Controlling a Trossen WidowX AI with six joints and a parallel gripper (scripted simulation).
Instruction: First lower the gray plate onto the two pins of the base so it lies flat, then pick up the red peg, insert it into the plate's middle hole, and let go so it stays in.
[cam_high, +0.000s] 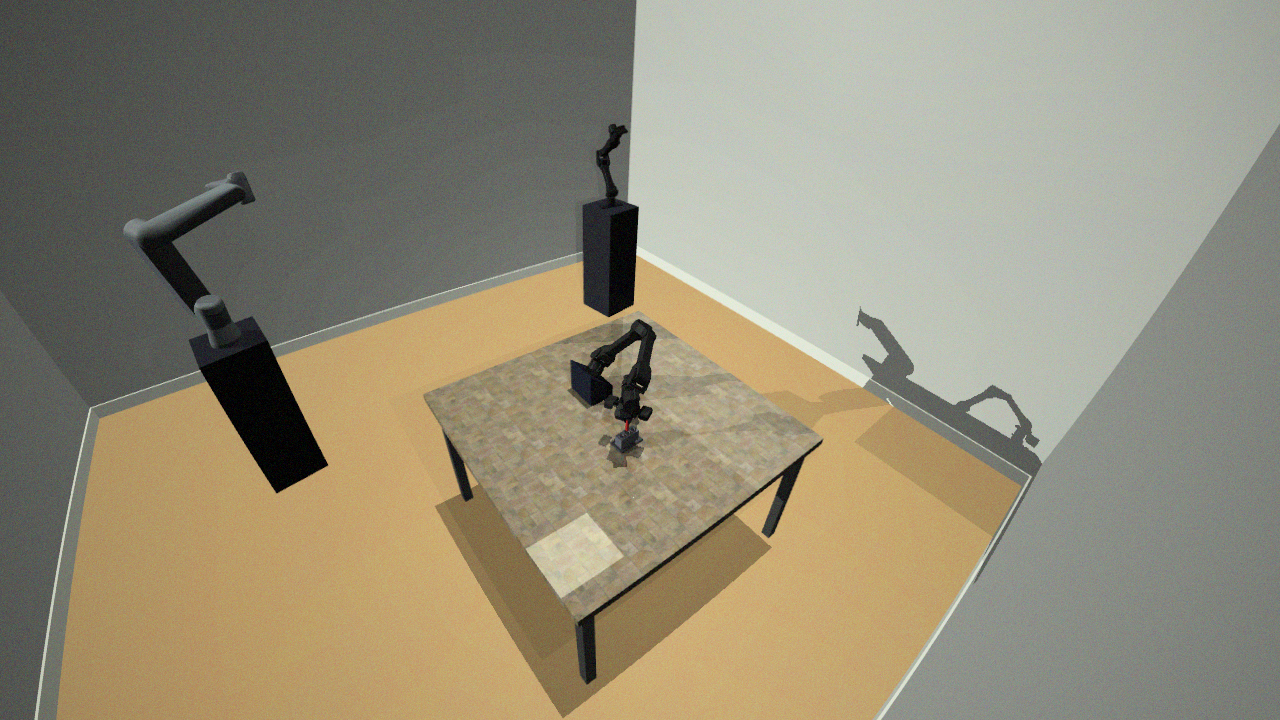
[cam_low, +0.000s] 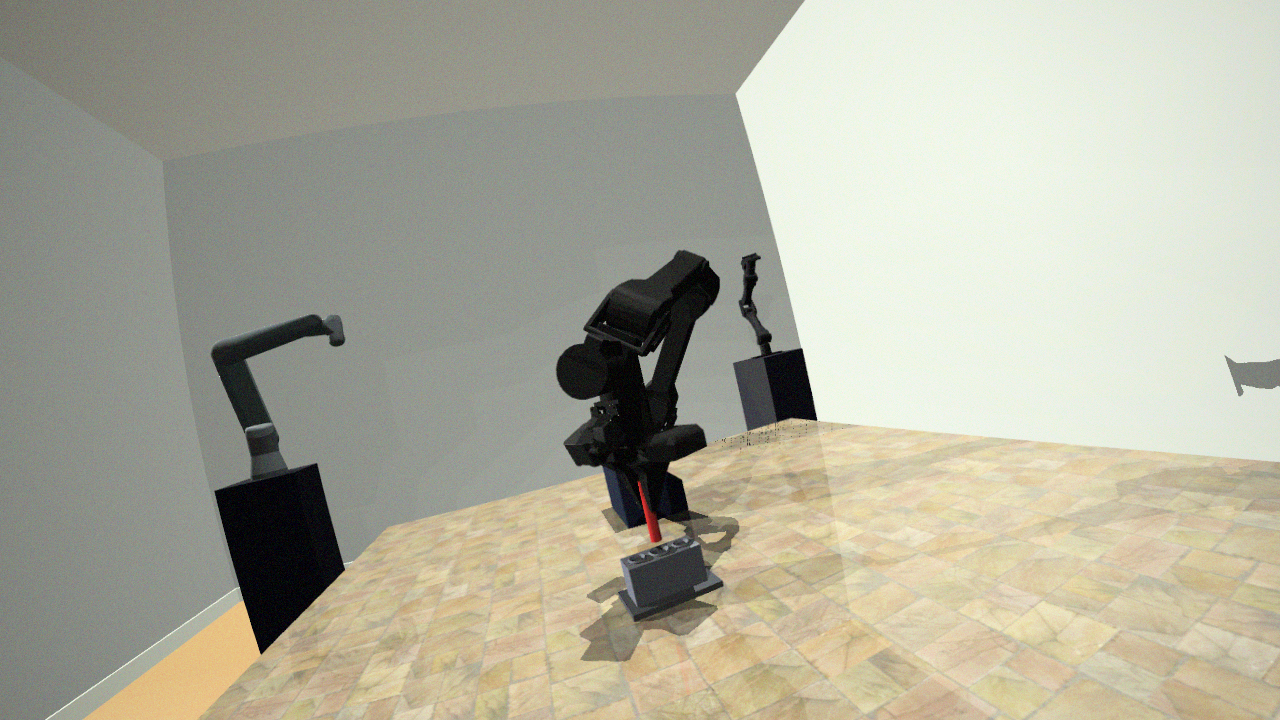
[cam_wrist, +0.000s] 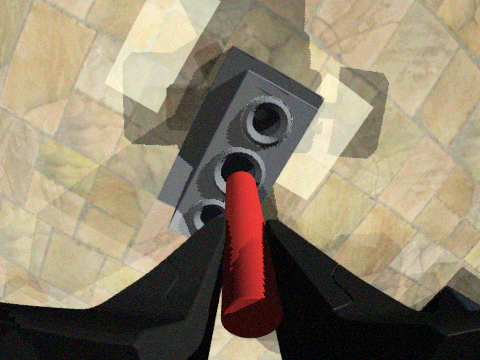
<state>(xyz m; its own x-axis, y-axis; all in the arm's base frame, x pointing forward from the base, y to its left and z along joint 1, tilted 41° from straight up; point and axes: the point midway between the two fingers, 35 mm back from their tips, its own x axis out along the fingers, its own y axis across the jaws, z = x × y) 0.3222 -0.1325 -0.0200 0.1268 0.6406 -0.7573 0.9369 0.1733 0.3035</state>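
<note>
My gripper tip is now right at the red peg. Round my gripper tip: gray plate: 7 cm below; base: 11 cm below.
</note>
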